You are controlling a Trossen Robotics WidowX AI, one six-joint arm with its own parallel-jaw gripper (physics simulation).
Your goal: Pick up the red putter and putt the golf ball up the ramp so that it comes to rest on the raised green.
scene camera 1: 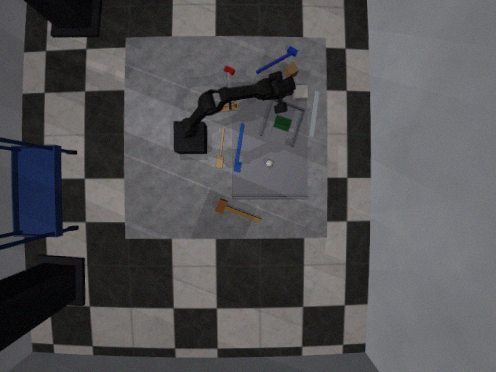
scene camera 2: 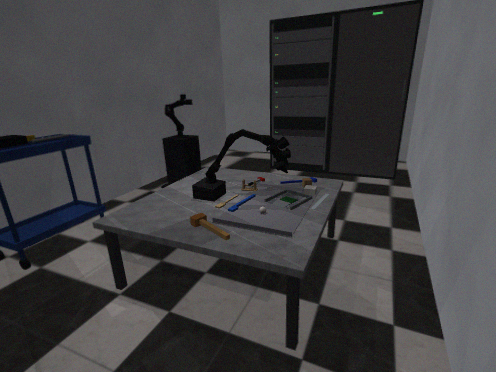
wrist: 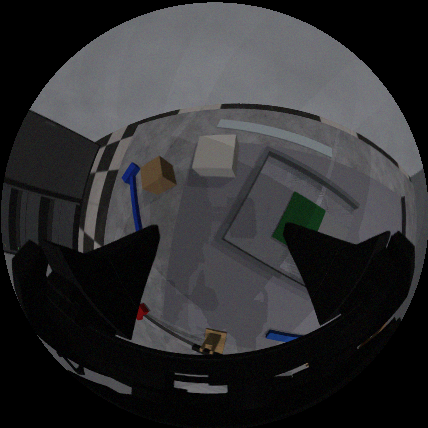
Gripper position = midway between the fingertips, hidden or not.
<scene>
My gripper [wrist: 223, 230] is open, holding nothing. Also in view: a white block [wrist: 216, 155]. On the table rest a pale blue bar [wrist: 224, 123] and a tan block [wrist: 157, 175]. I also see a raised green [wrist: 300, 210] and a grey ramp mat [scene camera 1: 288, 176].
The grey ramp mat is seen too in scene camera 2 [scene camera 2: 277, 217] and in the wrist view [wrist: 207, 285].
</scene>
